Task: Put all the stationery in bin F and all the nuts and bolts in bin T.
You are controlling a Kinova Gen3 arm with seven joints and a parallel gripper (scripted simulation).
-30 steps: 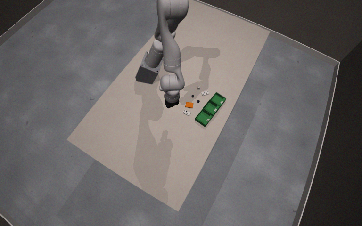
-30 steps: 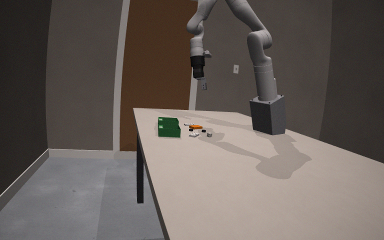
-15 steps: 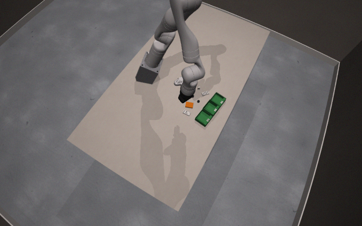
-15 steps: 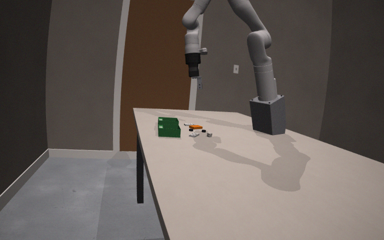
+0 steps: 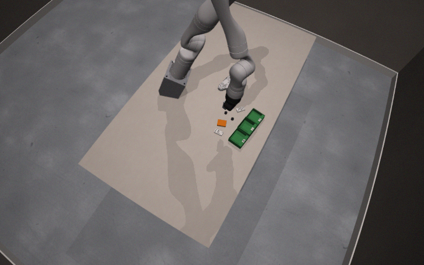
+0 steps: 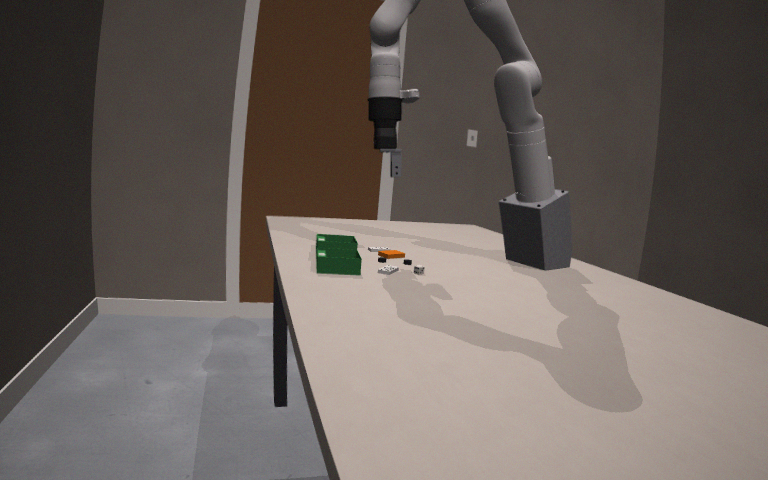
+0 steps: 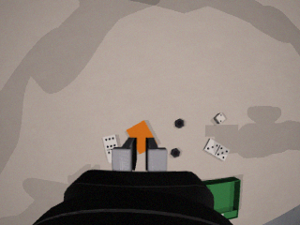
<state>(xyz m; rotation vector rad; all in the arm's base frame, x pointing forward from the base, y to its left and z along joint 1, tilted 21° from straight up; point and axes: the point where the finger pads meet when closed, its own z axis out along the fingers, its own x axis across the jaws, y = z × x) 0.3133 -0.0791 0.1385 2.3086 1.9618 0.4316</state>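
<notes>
The green three-compartment bin is 18 cm below my hand, 13 cm ahead of it and 4 cm to the left of it. Round my hand: orange flat block: 20 cm below, 1 cm behind; die: 20 cm below, 15 cm to the left, 2 cm behind.
</notes>
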